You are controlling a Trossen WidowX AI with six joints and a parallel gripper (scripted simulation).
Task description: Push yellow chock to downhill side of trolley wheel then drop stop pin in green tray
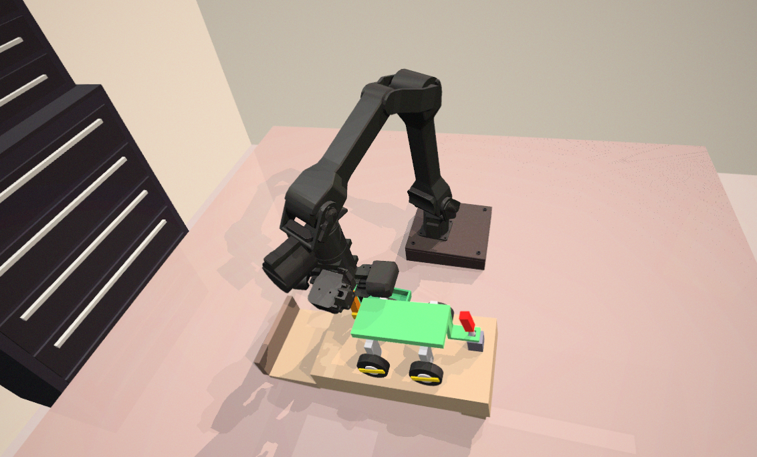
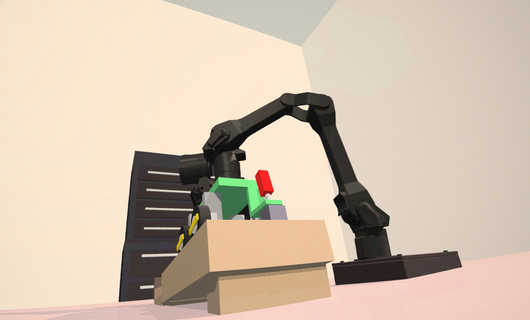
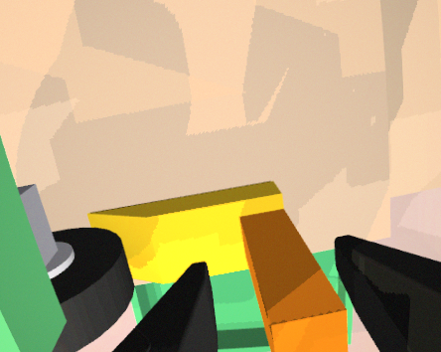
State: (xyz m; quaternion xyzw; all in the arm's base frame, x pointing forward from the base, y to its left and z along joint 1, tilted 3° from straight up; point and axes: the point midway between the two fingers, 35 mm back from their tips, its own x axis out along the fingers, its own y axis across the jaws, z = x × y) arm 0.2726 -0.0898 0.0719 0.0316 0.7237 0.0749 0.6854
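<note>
Now: the yellow chock 20 mm to the left of my gripper tip and 10 mm below it. From my gripper tip the other things lie so: green tray 60 mm behind, 10 mm to the left, 100 mm below; then tan ramp 50 mm ahead, 110 mm to the left, 40 mm below; then green trolley 50 mm ahead, 110 mm to the left, 20 mm above.
</note>
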